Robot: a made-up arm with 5 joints.
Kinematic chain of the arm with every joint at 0, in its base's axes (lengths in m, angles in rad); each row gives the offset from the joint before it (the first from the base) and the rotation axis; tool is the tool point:
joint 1: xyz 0 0 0.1 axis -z
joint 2: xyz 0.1 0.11 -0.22 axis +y
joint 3: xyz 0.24 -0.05 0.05 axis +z
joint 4: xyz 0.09 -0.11 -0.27 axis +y
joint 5: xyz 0.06 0 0.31 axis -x
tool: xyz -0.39 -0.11 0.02
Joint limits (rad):
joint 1: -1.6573..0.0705
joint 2: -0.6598..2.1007
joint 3: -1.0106..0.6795
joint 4: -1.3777..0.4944
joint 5: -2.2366..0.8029
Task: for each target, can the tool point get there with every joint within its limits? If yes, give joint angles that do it. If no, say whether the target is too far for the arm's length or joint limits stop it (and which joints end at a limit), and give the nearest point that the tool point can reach.
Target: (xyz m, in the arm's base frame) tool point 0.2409 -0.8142 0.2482
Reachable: no: joint limits stop it (at a limit: joint 2, joint 3, joint 4) | nearest point 0.1345 -0.4547 0.0316 | short by 0.433 m
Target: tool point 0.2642 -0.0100 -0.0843
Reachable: yes | joints -1.1516 0.1011 0.3421 -0.2975 0.3678
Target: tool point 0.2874 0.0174 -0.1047
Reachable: yes | joints -0.5781 1.3333 -0.0751 0.1025 0.0696
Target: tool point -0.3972 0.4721 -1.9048
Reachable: no: too far | nearest point -0.1743 0.2072 -0.6223 | short by 1.328 m
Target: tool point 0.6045 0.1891 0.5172
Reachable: no: joint limits stop it (at a limit: joint 3, joint 4) | nearest point 0.3740 0.1170 0.2274 | short by 0.377 m
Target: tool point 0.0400 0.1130 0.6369
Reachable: no: joint limits stop it (at a limit: joint 2, joint 3, joint 4, joint 5) | nearest point 0.0690 0.1949 0.3192 | short by 0.329 m
